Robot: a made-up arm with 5 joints.
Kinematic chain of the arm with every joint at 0, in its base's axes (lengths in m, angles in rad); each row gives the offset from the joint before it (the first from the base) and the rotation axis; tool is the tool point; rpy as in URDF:
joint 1: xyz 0.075 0 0.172 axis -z
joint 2: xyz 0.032 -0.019 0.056 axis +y
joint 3: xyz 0.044 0 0.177 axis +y
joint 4: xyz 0.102 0 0.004 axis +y
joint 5: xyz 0.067 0.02 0 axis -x
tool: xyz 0 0 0 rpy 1.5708 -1.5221 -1.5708
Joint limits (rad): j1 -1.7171..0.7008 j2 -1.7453..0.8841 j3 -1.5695..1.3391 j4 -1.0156..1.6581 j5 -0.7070..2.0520
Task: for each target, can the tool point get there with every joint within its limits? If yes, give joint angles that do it. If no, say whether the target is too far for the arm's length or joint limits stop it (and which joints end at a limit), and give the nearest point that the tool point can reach.
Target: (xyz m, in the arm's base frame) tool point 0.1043 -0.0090 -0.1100
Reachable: no: joint limits stop it (at a limit: joint 2) | nearest point 0.2032 -0.0394 0.1492 | short by 0.279 m
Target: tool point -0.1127 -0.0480 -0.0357
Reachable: no: joint limits stop it (at a limit: joint 2, joint 3, joint 4) | nearest point -0.1911 -0.0681 0.1569 | short by 0.209 m
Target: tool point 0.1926 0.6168 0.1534
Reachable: no: too far | nearest point 0.1417 0.3498 0.2497 | short by 0.288 m
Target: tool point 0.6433 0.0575 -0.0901
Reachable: no: too far | nearest point 0.3863 0.0315 0.1833 | short by 0.376 m
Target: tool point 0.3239 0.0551 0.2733
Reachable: yes | joints -0.2140 0.3475 0.1636 0.5893 0.3825
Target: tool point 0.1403 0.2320 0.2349
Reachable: yes | joints -1.2923 0.4153 0.5004 0.1572 0.3514
